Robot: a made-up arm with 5 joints.
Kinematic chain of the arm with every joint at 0, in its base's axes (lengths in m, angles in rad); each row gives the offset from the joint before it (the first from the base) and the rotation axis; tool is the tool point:
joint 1: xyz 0 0 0.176 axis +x
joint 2: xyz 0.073 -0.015 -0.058 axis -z
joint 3: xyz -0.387 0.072 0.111 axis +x
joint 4: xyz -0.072 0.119 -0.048 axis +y
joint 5: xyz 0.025 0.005 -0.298 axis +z
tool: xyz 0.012 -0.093 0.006
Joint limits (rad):
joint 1: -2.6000..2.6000
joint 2: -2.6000..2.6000
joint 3: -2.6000..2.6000
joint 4: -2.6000..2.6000
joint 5: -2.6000..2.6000
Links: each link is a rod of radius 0.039 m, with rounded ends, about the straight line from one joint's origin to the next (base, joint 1, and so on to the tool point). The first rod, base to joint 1, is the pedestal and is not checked.
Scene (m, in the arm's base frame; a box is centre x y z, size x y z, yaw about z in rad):
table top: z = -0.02
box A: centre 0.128 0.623 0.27 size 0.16 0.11 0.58 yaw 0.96
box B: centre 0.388 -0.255 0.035 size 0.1 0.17 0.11 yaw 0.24
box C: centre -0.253 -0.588 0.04 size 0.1 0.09 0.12 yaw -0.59
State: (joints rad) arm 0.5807 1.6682 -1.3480 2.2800 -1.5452
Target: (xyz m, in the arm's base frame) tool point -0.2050 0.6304 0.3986
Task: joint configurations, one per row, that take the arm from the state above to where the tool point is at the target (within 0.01 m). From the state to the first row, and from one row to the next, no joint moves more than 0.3 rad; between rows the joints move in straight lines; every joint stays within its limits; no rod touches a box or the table.
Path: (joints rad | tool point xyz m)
1: 0.8549 1.6804 -1.3987 2.3600 -1.5507 | 0.4335 0.3864 0.5896
2: 1.1290 1.6926 -1.4494 2.4400 -1.5563 | 0.4457 0.2581 0.6507
3: 1.4032 1.7048 -1.5001 2.5200 -1.5618 | 0.4551 0.1266 0.6744
4: 1.6774 1.7170 -1.5508 2.6000 -1.5674 | 0.4614 0.0020 0.6640
5: 1.4228 1.5552 -1.5336 2.4658 -1.5631 | 0.3621 0.1347 0.7406
6: 1.1683 1.3933 -1.5163 2.3317 -1.5589 | 0.2387 0.2969 0.7543
7: 0.9138 1.2315 -1.4990 2.1975 -1.5547 | 0.0977 0.4561 0.6945
8: 0.6592 1.0696 -1.4818 2.0634 -1.5505 | -0.0532 0.5768 0.5680
9: 0.4047 0.9077 -1.4645 1.9292 -1.5463 | -0.2050 0.6304 0.3986

